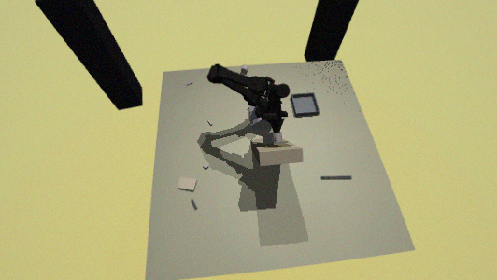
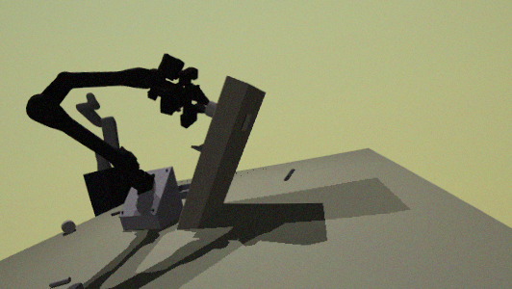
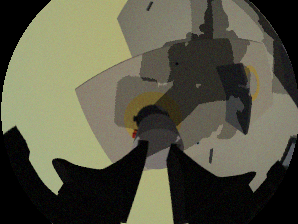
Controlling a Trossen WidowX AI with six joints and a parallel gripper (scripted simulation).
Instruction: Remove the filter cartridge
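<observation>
Right now my gripper tip is 10 mm short of the round filter cartridge and 10 mm above it. Round my gripper tip: cream tile (470 mm to the right, 310 mm below, 20 mm ahead); then dark-walled tray (330 mm behind, 320 mm to the left, 300 mm below).
</observation>
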